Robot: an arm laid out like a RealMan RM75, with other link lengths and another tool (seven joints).
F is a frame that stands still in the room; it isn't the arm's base.
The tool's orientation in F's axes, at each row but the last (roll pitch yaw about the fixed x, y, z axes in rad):
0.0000, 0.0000, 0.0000
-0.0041, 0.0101, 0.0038
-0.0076, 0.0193, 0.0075
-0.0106, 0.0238, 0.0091
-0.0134, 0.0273, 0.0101
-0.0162, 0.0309, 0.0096
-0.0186, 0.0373, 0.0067
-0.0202, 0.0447, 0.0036
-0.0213, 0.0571, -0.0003
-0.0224, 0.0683, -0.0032
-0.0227, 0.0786, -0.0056
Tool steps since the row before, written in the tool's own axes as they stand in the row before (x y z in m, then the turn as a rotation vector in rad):
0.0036, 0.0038, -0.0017, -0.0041, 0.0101, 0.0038
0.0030, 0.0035, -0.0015, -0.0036, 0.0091, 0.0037
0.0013, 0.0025, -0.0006, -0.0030, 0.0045, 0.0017
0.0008, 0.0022, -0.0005, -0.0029, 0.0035, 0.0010
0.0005, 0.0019, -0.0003, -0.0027, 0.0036, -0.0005
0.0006, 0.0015, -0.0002, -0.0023, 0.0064, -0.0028
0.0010, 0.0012, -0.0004, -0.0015, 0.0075, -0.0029
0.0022, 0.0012, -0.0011, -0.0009, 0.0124, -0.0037
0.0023, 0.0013, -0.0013, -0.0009, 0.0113, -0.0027
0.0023, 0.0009, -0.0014, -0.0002, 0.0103, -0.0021
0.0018, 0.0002, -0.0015, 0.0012, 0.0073, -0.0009
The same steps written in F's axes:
0.0036, 0.0038, -0.0017, -0.0041, 0.0101, 0.0038
0.0030, 0.0035, -0.0015, -0.0036, 0.0091, 0.0037
0.0013, 0.0025, -0.0006, -0.0030, 0.0045, 0.0017
0.0008, 0.0022, -0.0005, -0.0029, 0.0035, 0.0010
0.0005, 0.0019, -0.0003, -0.0028, 0.0036, -0.0005
0.0006, 0.0015, -0.0002, -0.0024, 0.0063, -0.0028
0.0010, 0.0012, -0.0005, -0.0017, 0.0074, -0.0030
0.0021, 0.0012, -0.0012, -0.0011, 0.0123, -0.0039
0.0022, 0.0013, -0.0015, -0.0011, 0.0112, -0.0029
0.0022, 0.0009, -0.0016, -0.0003, 0.0103, -0.0023
0.0017, 0.0002, -0.0016, 0.0012, 0.0073, -0.0012

